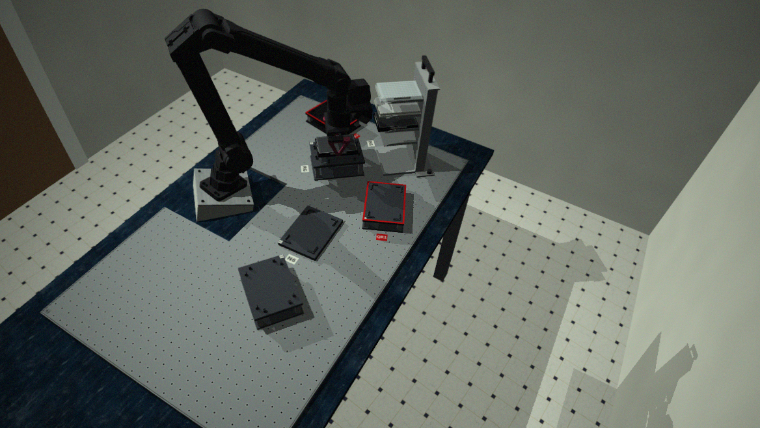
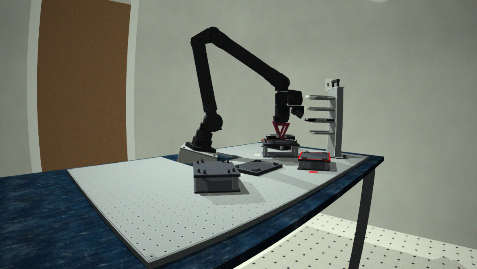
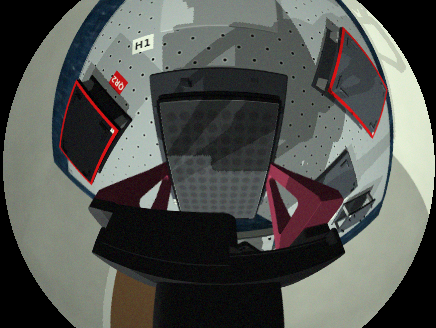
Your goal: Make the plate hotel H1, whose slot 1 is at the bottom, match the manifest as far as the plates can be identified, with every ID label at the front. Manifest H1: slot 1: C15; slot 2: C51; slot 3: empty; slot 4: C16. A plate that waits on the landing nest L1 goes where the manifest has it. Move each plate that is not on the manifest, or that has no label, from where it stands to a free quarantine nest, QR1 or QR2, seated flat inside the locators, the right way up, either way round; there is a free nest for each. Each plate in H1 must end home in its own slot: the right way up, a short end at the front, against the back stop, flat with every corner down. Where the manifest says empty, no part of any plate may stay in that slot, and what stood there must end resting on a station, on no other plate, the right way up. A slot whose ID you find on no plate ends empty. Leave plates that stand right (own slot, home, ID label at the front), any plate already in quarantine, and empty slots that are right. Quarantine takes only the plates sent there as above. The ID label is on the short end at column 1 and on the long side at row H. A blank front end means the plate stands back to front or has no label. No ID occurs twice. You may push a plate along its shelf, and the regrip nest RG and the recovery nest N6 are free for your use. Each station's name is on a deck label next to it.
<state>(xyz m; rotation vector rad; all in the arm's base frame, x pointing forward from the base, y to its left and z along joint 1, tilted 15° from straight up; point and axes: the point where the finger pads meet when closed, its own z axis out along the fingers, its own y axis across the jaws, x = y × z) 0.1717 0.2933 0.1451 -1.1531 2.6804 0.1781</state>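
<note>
My gripper is now 30 mm above the raised regrip nest RG. Round my hand: quarantine nest QR1: 240 mm ahead, 70 mm to the right, 50 mm below; then plate hotel H1: 200 mm to the left, 180 mm ahead, 70 mm above; then quarantine nest QR2: 170 mm to the left, 150 mm behind, 50 mm below.
</note>
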